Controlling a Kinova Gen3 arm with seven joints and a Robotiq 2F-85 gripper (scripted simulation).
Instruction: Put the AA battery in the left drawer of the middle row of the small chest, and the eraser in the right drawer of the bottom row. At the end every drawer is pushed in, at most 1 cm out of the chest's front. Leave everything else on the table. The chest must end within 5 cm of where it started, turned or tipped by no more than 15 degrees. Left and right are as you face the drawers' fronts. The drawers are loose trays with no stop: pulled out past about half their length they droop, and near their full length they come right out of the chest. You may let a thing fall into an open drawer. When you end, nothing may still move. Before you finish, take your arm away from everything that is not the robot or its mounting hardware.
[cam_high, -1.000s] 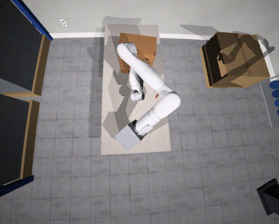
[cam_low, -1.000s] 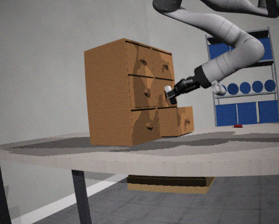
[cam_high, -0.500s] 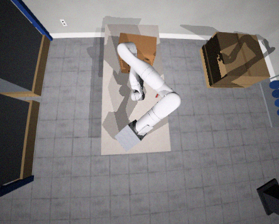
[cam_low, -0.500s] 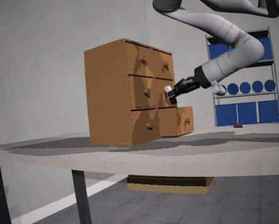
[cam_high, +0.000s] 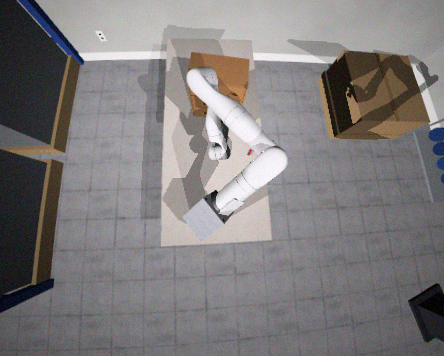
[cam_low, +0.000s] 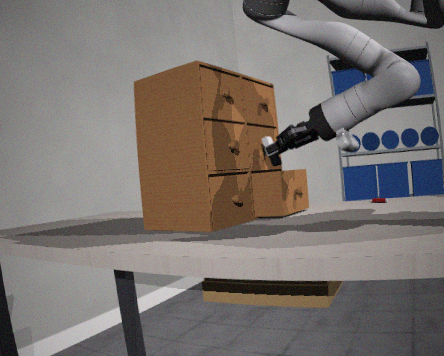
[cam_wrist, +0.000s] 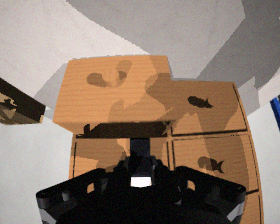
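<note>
Right now my hand is 10 mm to the left of the eraser and 10 mm short of it. The rest, counted from my hand: red AA battery (140 mm ahead, 40 mm to the left, 30 mm below).
</note>
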